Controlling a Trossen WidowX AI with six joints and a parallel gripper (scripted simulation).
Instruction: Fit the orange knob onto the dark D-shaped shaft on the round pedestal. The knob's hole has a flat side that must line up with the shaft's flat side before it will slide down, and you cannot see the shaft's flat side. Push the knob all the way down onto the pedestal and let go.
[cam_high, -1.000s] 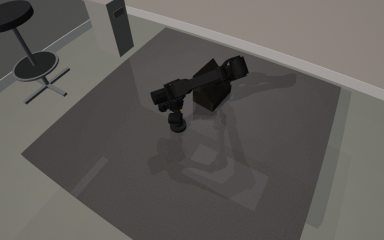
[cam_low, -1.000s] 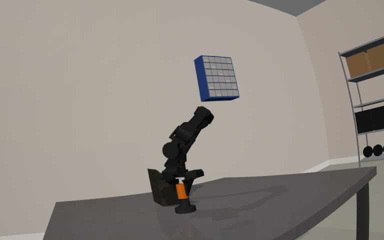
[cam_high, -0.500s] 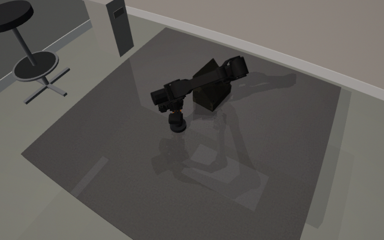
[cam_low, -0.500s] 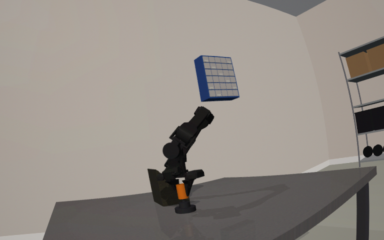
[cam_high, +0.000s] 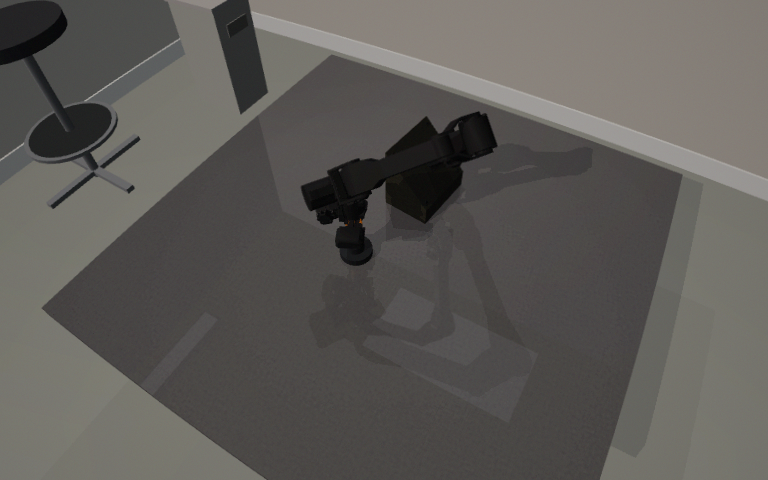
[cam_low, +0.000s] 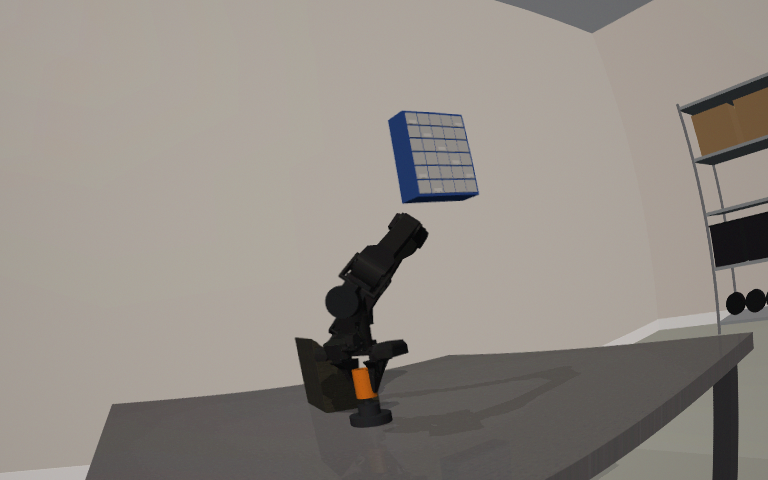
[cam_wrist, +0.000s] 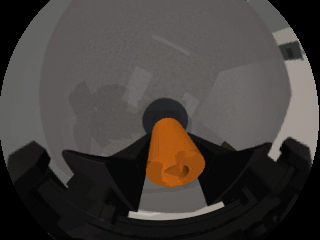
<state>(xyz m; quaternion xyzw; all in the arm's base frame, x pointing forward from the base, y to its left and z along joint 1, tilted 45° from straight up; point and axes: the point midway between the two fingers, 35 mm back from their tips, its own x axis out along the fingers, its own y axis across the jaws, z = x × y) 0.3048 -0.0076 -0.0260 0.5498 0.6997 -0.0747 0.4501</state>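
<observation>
The orange knob lies 2 cm above my gripper tip. Also, from my gripper tip: pedestal: 4 cm below.
</observation>
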